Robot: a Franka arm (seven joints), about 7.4 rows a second.
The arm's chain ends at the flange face. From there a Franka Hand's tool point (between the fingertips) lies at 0.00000 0.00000 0.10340 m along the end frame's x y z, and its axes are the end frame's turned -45 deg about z.
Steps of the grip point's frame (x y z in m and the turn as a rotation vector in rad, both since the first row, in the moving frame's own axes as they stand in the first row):
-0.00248 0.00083 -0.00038 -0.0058 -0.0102 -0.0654
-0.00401 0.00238 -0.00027 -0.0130 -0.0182 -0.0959
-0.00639 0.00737 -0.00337 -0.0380 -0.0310 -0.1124
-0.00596 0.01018 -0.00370 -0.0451 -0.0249 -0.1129
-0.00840 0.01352 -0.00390 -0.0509 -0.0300 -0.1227
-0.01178 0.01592 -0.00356 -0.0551 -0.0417 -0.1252
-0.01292 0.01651 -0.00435 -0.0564 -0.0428 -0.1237
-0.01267 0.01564 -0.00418 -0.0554 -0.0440 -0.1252
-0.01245 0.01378 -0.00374 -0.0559 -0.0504 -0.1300
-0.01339 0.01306 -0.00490 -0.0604 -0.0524 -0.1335
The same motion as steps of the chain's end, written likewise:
-0.00088 0.00116 -0.00037 -0.0113 -0.0031 -0.0654
-0.00088 0.00222 -0.00024 -0.0221 -0.0037 -0.0959
-0.00010 0.00473 -0.00325 -0.0488 0.0049 -0.1124
0.00122 0.00639 -0.00356 -0.0495 0.0143 -0.1129
0.00173 0.00970 -0.00372 -0.0572 0.0148 -0.1227
0.00151 0.01259 -0.00331 -0.0684 0.0095 -0.1252
0.00110 0.01364 -0.00409 -0.0701 0.0096 -0.1237
0.00082 0.01283 -0.00392 -0.0703 0.0081 -0.1252
0.00004 0.01083 -0.00345 -0.0752 0.0039 -0.1300
-0.00137 0.01053 -0.00457 -0.0798 0.0057 -0.1335

